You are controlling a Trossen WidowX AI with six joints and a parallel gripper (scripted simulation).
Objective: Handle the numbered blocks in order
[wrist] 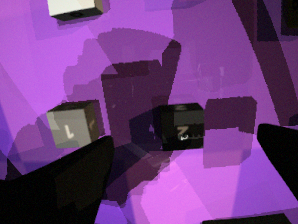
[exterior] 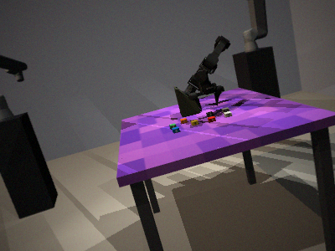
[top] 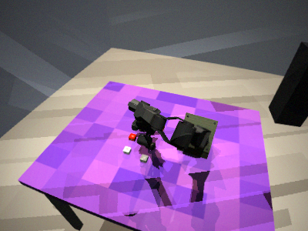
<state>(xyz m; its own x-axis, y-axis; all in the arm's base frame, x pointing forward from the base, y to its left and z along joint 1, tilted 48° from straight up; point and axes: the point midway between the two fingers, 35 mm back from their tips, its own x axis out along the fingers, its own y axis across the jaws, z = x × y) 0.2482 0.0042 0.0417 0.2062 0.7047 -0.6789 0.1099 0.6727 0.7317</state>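
My gripper tip is 1 cm past the black block and 4 cm above it. From my gripper tip the other things lie so: grey block (1 cm ahead, 9 cm to the left, 4 cm below); yellow block (7 cm ahead, 12 cm to the right, 4 cm below); red block (10 cm ahead, 4 cm to the right, 4 cm below).
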